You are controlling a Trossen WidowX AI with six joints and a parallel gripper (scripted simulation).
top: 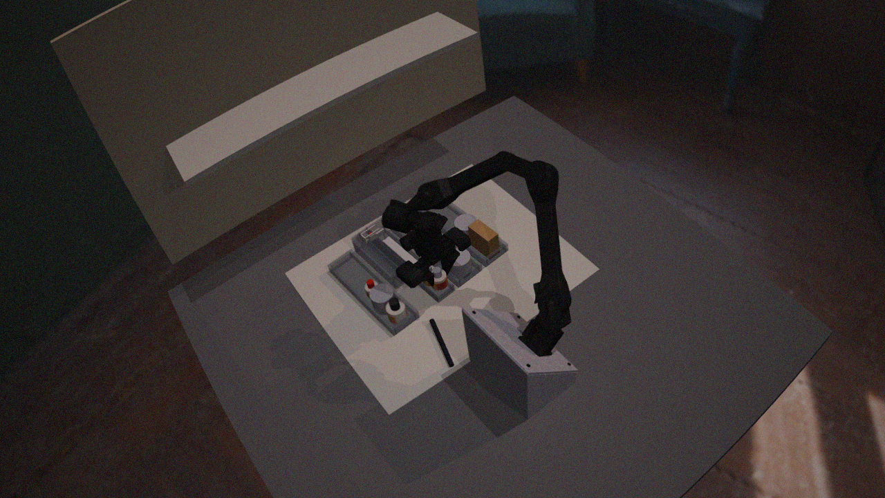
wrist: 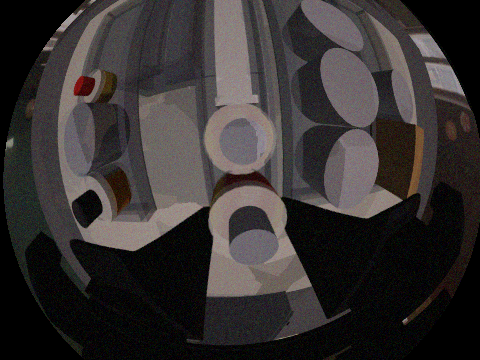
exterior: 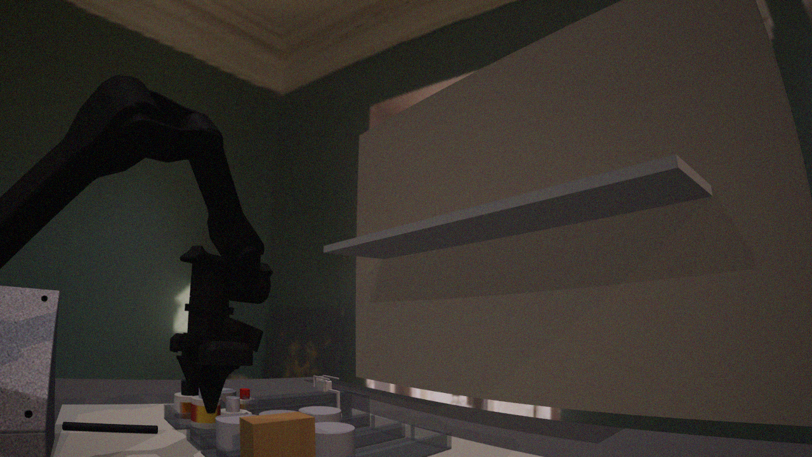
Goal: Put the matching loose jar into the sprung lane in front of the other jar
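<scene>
Now: the black bar 120 mm behind my gripper tip, 100 mm to the left of it and 40 mm below it. The rest, counted from my gripper tip: orange box (30 mm ahead, 170 mm to the right, 10 mm below).
</scene>
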